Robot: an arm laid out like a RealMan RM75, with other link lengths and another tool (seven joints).
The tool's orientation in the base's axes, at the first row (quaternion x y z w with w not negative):
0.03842 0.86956 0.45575 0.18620
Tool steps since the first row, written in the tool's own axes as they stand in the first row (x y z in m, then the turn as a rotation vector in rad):
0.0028 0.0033 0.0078 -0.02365 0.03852 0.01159
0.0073 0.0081 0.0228 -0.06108 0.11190 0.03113
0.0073 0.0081 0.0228 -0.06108 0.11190 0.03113
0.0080 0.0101 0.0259 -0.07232 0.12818 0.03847
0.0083 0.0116 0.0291 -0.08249 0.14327 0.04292
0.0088 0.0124 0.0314 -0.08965 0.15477 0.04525
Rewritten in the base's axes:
-0.0001 0.0087 -0.0022 0.02214 0.02583 0.03194
0.0006 0.0242 -0.0073 0.05632 0.07486 0.09190
0.0006 0.0242 -0.0073 0.05632 0.07486 0.09190
0.0008 0.0279 -0.0075 0.06771 0.08739 0.10450
0.0015 0.0314 -0.0080 0.07718 0.09722 0.11732
0.0018 0.0337 -0.0087 0.08348 0.10403 0.12746

